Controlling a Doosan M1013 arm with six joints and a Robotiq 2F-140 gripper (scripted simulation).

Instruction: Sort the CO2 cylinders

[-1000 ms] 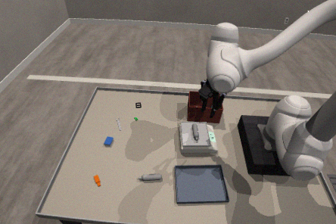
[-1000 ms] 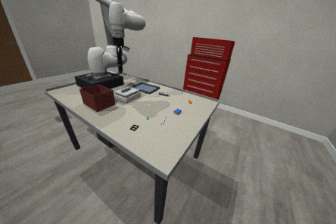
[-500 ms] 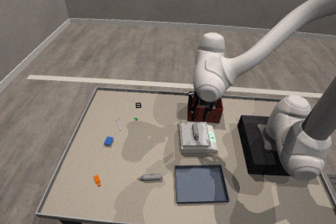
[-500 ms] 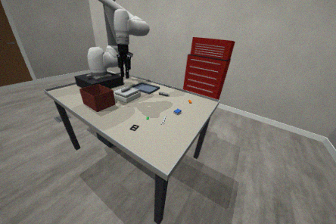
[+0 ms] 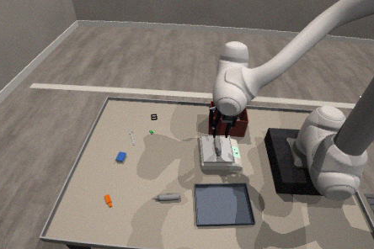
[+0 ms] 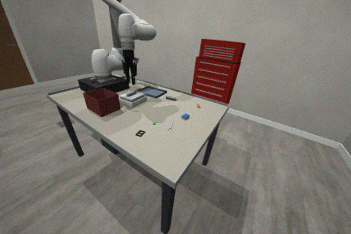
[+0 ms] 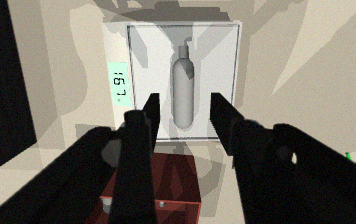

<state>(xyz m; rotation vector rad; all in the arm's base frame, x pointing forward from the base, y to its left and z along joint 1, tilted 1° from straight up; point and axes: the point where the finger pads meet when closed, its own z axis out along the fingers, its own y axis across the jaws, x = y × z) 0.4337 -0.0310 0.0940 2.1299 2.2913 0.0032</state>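
Right now the grey CO2 cylinder is 20 mm to the left of my hand and 110 mm below it. The rest, counted from my hand: red scrap bin: 60 mm behind, 220 mm to the right, 150 mm below; then scale plate: 130 mm below; then white scale: 10 mm behind, 150 mm below.
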